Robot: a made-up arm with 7 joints.
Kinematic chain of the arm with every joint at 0, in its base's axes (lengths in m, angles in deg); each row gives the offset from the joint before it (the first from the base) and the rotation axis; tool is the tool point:
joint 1: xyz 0 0 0.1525 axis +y
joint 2: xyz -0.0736 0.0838 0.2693 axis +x
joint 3: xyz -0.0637 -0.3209 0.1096 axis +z
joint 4: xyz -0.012 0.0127 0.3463 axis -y
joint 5: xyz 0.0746 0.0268 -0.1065 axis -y
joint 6: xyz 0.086 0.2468 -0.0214 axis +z
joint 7: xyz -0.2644 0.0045 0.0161 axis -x
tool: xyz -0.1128 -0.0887 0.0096
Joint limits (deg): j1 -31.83..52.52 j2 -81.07..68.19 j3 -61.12..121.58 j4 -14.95..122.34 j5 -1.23..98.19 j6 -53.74..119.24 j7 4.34..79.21
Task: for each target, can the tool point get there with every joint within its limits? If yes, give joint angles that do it. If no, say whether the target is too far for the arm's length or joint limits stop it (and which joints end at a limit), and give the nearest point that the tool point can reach.
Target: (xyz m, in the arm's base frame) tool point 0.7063 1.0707 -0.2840
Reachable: no: joint limits stop it (at a limit: joint 1, joint 2, joint 4, joint 5, joint 6, joint 7) | nearest point 0.5837 0.7653 0.1203 | short by 0.521 m
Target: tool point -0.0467 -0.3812 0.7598
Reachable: yes | joints -0.98 17.50 47.61 95.21 84.80 77.65 61.17
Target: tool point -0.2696 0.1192 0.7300
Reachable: yes | joints -17.09 -43.65 21.16 86.51 16.28 27.76 51.53
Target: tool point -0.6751 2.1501 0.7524
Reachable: no: too far | nearest point -0.5225 0.9108 0.6602 | short by 1.252 m
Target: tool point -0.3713 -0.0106 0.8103
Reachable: yes | joints -23.46 -16.58 94.29 82.27 33.90 56.76 31.54
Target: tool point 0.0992 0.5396 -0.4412
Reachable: no: joint limits stop it (at a limit: joint 1, joint 2, joint 5, joint 6, joint 7) | nearest point 0.2507 0.5138 0.0524 | short by 0.517 m
